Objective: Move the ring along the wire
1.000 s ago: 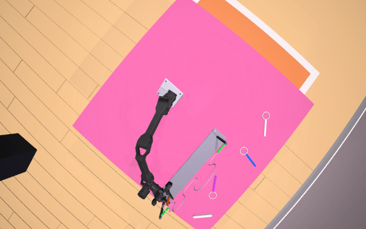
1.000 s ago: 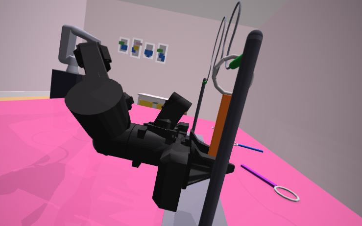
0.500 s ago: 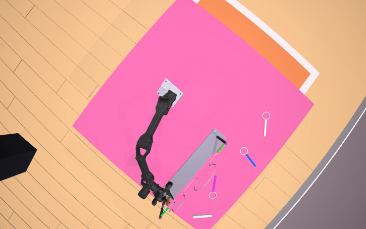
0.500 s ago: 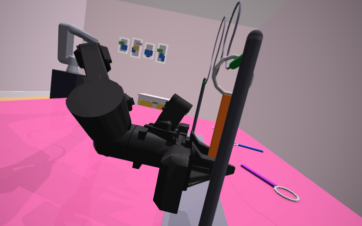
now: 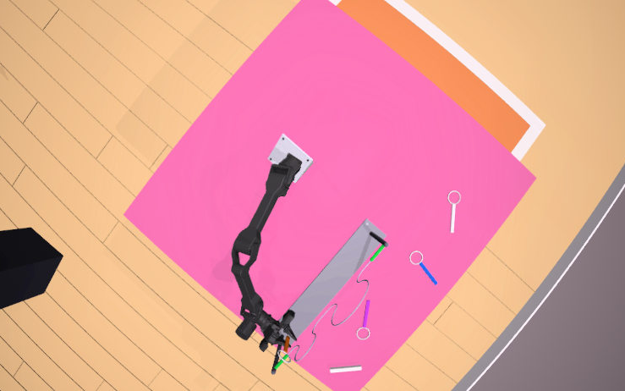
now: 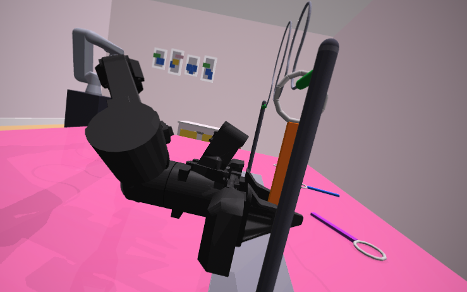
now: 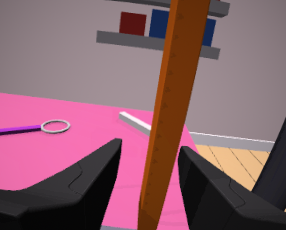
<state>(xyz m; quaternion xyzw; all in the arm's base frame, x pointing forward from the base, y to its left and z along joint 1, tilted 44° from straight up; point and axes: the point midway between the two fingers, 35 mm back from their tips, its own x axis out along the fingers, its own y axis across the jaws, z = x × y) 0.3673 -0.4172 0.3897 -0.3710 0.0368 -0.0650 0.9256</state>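
Right now the orange-handled ring is 30 mm behind my gripper tip and 90 mm above it. Round my gripper tip: purple-handled ring: 220 mm ahead, 190 mm to the left, 120 mm below; then white bar: 270 mm ahead, 20 mm to the right, 110 mm below.
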